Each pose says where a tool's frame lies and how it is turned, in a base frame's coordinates. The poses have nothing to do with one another.
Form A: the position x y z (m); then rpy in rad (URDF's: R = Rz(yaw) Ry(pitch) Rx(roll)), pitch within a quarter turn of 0, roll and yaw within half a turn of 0.
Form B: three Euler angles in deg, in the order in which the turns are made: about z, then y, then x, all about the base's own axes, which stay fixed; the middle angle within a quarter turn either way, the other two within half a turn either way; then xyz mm. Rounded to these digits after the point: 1 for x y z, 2 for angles.
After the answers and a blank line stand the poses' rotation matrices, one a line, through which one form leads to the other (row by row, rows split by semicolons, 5 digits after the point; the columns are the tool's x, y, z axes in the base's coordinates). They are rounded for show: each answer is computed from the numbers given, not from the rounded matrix.
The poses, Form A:
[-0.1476 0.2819 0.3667 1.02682 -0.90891 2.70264]
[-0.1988 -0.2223 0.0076 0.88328 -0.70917 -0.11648]
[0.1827 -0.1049 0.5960 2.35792 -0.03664 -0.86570]
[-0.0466 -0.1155 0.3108 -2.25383 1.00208 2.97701]
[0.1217 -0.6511 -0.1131 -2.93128 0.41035 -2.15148]
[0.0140 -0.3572 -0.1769 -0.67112 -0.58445 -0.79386]
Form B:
[-144.90 47.16 -62.11 -147.6 281.9 366.7]
[29.48 -30.02 56.20 -198.8 -222.3 7.6]
[40.65 -31.38 146.01 182.7 -104.9 596.0]
[-125.38 23.42 111.74 -46.6 -115.5 310.8]
[123.09 22.87 -166.72 121.7 -651.1 -113.1]
[-53.80 8.08 -48.72 14.0 -357.2 -176.9]

-0.55634 0.39103 0.73320; 0.26120 -0.75534 0.60103; 0.78883 0.52589 0.31808
0.75376 -0.42610 -0.50028; -0.08820 0.68881 -0.71956; 0.65120 0.58650 0.48161
0.64767 -0.55618 -0.52075; -0.76104 -0.43938 -0.47725; 0.03663 0.70541 -0.70785
-0.53127 0.74814 0.39753; 0.08824 0.51554 -0.85231; -0.84259 -0.41773 -0.33991
-0.50305 -0.77198 0.38858; -0.76668 0.60614 0.21166; -0.39893 -0.19143 -0.89678
0.58473 0.79897 0.14050; -0.59471 0.30439 0.74409; 0.55174 -0.51864 0.65314

